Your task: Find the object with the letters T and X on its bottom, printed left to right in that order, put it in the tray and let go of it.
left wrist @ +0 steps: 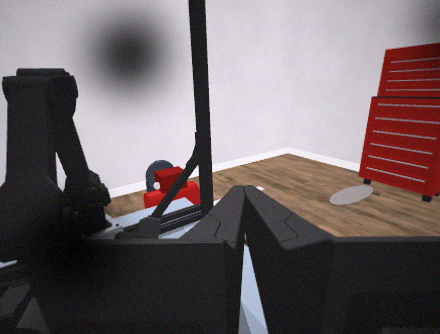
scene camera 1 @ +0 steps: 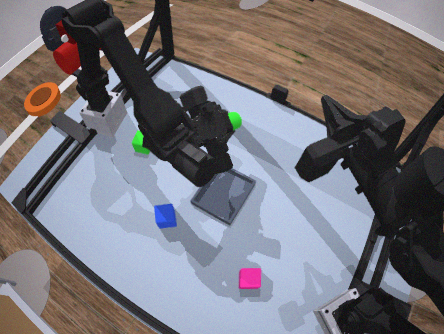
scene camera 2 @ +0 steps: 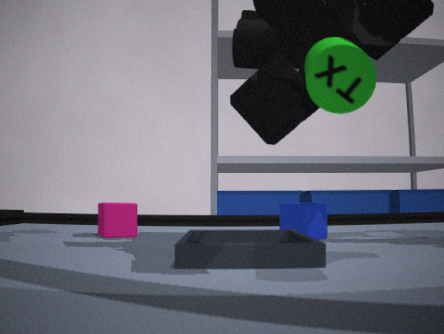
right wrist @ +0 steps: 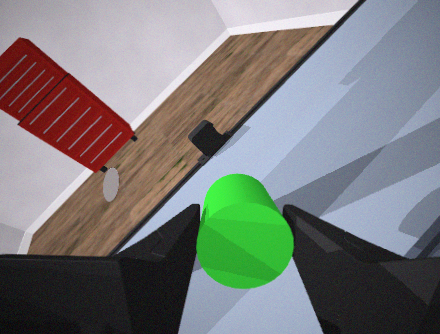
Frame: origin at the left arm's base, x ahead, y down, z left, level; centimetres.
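Where they show: left gripper, fingertip midpoint: (left wrist: 242,194) (scene camera 1: 323,97); right gripper, fingertip midpoint: (scene camera 1: 230,121) (scene camera 2: 329,63) (right wrist: 241,212); left arm's base, link origin: (scene camera 1: 348,316); right arm's base, link origin: (left wrist: 94,226) (scene camera 1: 99,102).
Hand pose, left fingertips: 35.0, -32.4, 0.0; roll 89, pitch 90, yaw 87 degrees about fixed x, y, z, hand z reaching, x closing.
Note:
Each offset is from my left fingertips to the top centre of the thing, as dx, dy, dz.
A green cylinder {+18.0, +21.9, +5.8} (scene camera 1: 234,121) (scene camera 2: 341,77) (right wrist: 245,245) is held between the fingers of my right gripper (right wrist: 241,212), high above the table. Its bottom faces scene camera 2 and shows two black letters, turned well round in the picture; read the right way up, they are T then X, left to right. The dark grey tray {+7.3, +36.5, +11.5} (scene camera 1: 215,199) (scene camera 2: 250,256) lies on the table with no object in it; the cylinder is beyond the tray's upper edge in scene camera 1, not over it. My left gripper (scene camera 1: 326,101) (left wrist: 242,194) is shut and empty, raised at the right.
A blue cube {+6.3, +33.8, +27.2} (scene camera 1: 165,216) (scene camera 2: 301,220) stands left of the tray in scene camera 1. A pink cube {-15.5, +33.8, +15.4} (scene camera 1: 250,278) (scene camera 2: 117,220) stands below the tray there. A green cube {+29.1, +33.8, +26.2} (scene camera 1: 141,143) is partly hidden by the right arm. A black block (scene camera 1: 279,93) sits at the table's far edge.

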